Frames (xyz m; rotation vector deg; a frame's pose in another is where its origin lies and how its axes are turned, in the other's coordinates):
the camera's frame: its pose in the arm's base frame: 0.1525 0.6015 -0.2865 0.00 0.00 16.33
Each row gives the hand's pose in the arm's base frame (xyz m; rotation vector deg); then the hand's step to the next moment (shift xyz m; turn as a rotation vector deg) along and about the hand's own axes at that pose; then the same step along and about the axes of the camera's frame.
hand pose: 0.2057 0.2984 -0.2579 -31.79 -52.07 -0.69
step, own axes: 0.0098 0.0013 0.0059 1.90 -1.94 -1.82
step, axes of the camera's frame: 0.0036 0.0052 0.0096 1.40 -2.59 1.42
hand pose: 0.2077 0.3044 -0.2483 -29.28 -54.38 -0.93
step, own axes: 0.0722 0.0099 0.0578 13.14 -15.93 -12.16
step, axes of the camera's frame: 0.0139 0.0461 0.0796 8.26 -19.60 11.03
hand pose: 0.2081 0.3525 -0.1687 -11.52 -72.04 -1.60
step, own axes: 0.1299 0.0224 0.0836 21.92 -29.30 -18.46
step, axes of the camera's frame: -0.0207 0.0555 0.1444 11.12 -34.40 19.31
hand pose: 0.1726 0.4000 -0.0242 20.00 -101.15 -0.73
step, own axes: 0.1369 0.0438 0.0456 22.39 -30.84 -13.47
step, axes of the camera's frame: -0.0750 0.0226 0.1289 6.09 -35.51 18.32
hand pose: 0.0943 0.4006 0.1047 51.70 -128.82 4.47
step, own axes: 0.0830 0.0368 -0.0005 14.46 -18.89 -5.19
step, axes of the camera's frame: -0.0683 -0.0014 0.0598 1.26 -22.43 9.39
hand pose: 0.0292 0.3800 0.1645 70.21 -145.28 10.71
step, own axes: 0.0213 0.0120 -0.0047 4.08 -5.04 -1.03
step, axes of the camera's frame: -0.0219 -0.0010 0.0119 0.06 -6.17 2.25
